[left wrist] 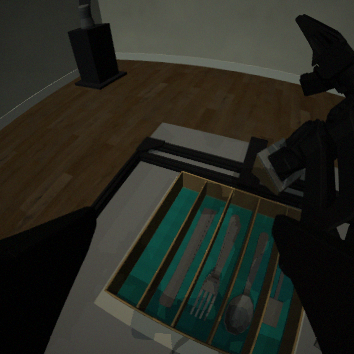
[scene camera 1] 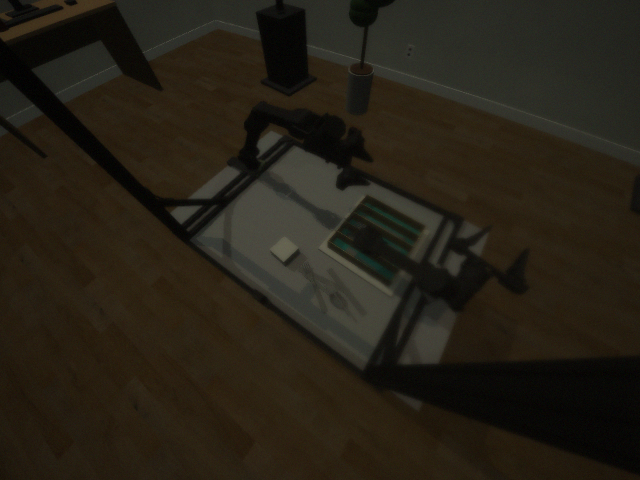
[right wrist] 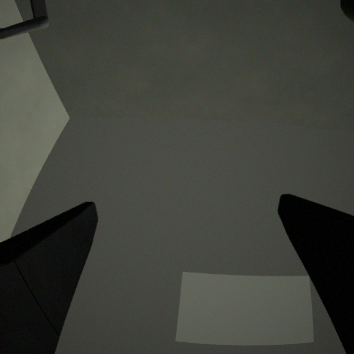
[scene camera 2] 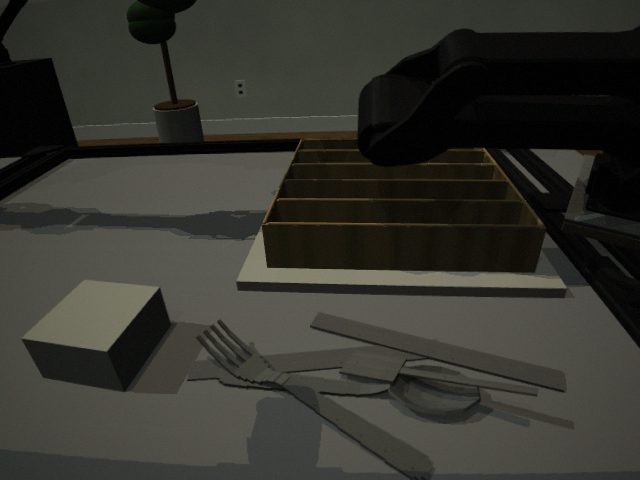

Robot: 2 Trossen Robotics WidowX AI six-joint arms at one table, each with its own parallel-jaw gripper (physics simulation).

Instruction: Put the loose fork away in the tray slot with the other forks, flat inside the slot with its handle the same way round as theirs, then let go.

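Note:
The loose fork (scene camera 1: 316,291) (scene camera 2: 361,428) lies crossed over a knife, tines toward the pale block, handle toward the lower right in scene camera 2. The wooden tray (scene camera 1: 361,268) (scene camera 2: 403,248) (left wrist: 146,235) has long slots with a green floor. A stored fork (left wrist: 227,245) lies between the slots of a flat utensil and a spoon, tines at the near end and handle at the far end in the left wrist view. My left gripper (scene camera 1: 370,170) (left wrist: 186,220) is open and empty, raised near the tray's far side in scene camera 1. My right gripper (scene camera 1: 508,241) (right wrist: 189,207) is open and empty, turned away from the tray.
A straight flat utensil (scene camera 2: 439,348), a spoon (scene camera 2: 434,397) and a small spatula (scene camera 2: 372,364) lie close around the loose fork. The pale block (scene camera 1: 284,249) (scene camera 2: 98,315) stands near its tines. My right arm (scene camera 2: 496,98) reaches over the tray. A dark frame borders the table.

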